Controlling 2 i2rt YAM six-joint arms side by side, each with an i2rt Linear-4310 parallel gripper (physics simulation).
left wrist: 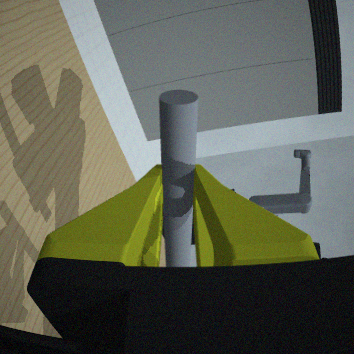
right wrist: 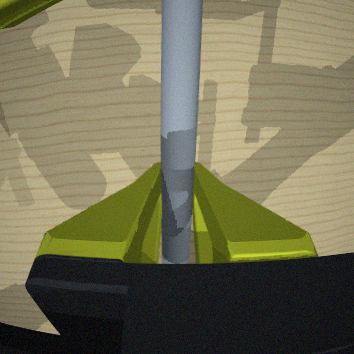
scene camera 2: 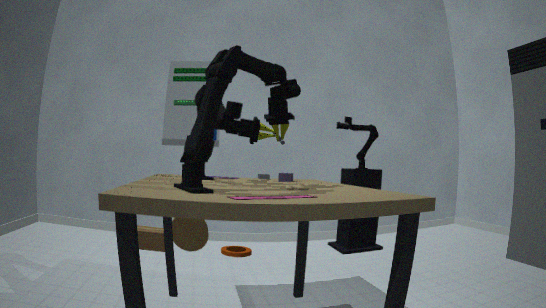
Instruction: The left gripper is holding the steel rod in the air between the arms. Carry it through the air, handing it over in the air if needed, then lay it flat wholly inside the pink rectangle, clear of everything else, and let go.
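Places are measured from the left arm's base along level axes (x right, y back, z down), in centimetres.
Pixels of known places: left gripper, fingertip midpoint: [left wrist: 177, 175]; right gripper, fingertip midpoint: [right wrist: 177, 174] [scene camera 2: 280, 141]; right arm's base at its link origin: [scene camera 2: 191, 189].
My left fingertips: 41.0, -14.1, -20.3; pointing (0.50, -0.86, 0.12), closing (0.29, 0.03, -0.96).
Ahead of a thing's pixels: the offset from my left fingertips to its top centre, as dx, dy, dz. "*": to the spot under its first point. Level surfaces: height alone.
The grey steel rod [scene camera 2: 282, 142] [left wrist: 178, 115] [right wrist: 181, 75] is in the air high above the table, gripped at two places along its length. My left gripper [left wrist: 177, 175] [scene camera 2: 274, 133] is shut on it, with one rod end sticking out beyond the fingertips. My right gripper [right wrist: 177, 174] points down from above and is shut on the rod close to the left gripper; its fingers press on both sides. Part of a left finger shows at the upper left of the right wrist view. The pink rectangle @[* +40.3, +33.9, +20.2] [scene camera 2: 272, 197] lies flat near the table's near edge, seen almost edge-on.
A purple block @[-20.5, -23.6, +16.3] [scene camera 2: 285, 177] and a smaller grey block @[-42.0, -26.6, +17.8] [scene camera 2: 263, 176] stand farther back on the wooden table @[dz +20.3] [scene camera 2: 360, 201]. A thin purple marking @[* -38.4, +1.0, +20.1] [scene camera 2: 223, 178] lies behind the near arm's base [scene camera 2: 193, 188]. Both arms are close together above the table.
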